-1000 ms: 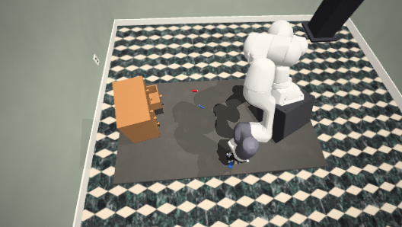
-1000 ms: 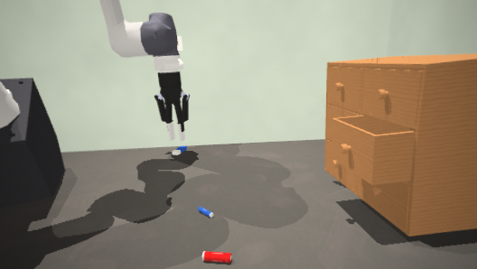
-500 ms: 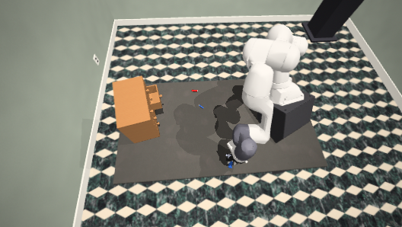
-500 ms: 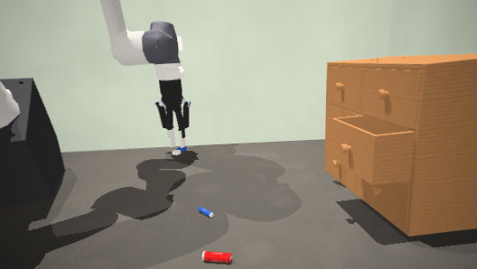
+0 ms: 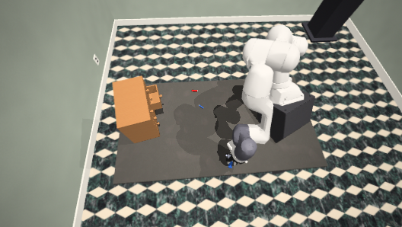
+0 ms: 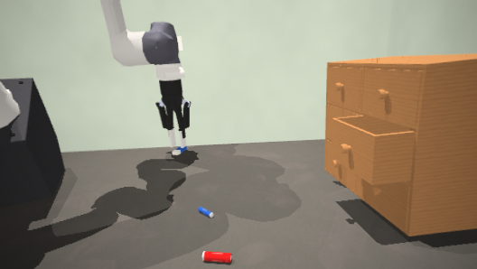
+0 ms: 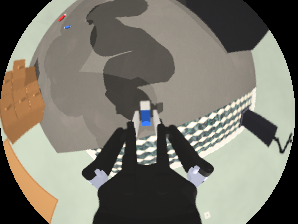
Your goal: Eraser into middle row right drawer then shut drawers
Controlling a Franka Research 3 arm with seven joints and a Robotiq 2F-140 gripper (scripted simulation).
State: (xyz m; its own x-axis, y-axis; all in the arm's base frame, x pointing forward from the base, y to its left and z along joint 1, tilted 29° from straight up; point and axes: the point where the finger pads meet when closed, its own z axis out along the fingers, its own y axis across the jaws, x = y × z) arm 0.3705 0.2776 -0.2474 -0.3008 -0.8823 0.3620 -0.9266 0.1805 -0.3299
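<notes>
Now: the eraser 5 cm below my hand and 1 cm to the right of it. Also, from my hand: small blue cylinder: 45 cm to the right, 16 cm ahead, 5 cm below; red cylinder: 60 cm to the right, 20 cm ahead, 5 cm below.
</notes>
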